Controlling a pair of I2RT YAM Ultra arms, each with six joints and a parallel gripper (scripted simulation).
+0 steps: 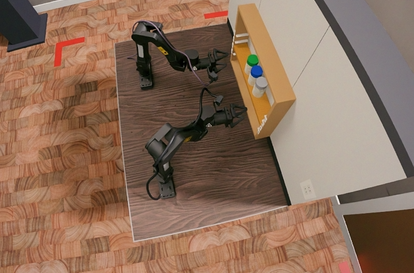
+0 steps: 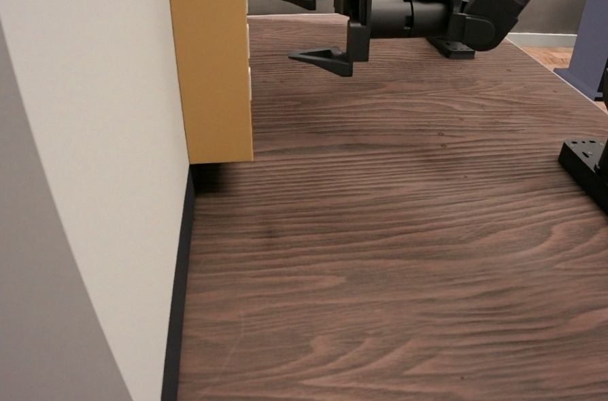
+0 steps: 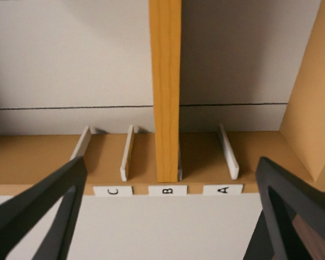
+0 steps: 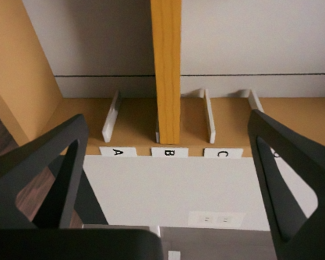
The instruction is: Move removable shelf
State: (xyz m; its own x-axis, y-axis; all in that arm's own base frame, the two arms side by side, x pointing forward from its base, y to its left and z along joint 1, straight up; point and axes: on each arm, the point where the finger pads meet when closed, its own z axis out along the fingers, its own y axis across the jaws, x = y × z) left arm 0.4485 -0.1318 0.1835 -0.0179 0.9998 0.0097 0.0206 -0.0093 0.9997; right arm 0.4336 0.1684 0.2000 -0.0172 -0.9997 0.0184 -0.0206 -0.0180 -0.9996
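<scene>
Now: right hand 10 cm short of the grey-capped bottle, 8 cm to the right of it and 6 cm below it. Round my right hand: orange wall rack 10 cm ahead, 15 cm to the left, 6 cm above; then blue-capped bottle 10 cm ahead, 15 cm to the left, 6 cm above; then removable shelf 10 cm ahead, 15 cm to the left.
My left gripper is now 90 mm short of the green-capped bottle, 100 mm to the left of it and 60 mm below it. Round my left hand: orange wall rack 90 mm ahead, 160 mm to the right, 60 mm above; blue-capped bottle 90 mm ahead, 170 mm to the right, 60 mm above; removable shelf 90 mm ahead, 160 mm to the right.
</scene>
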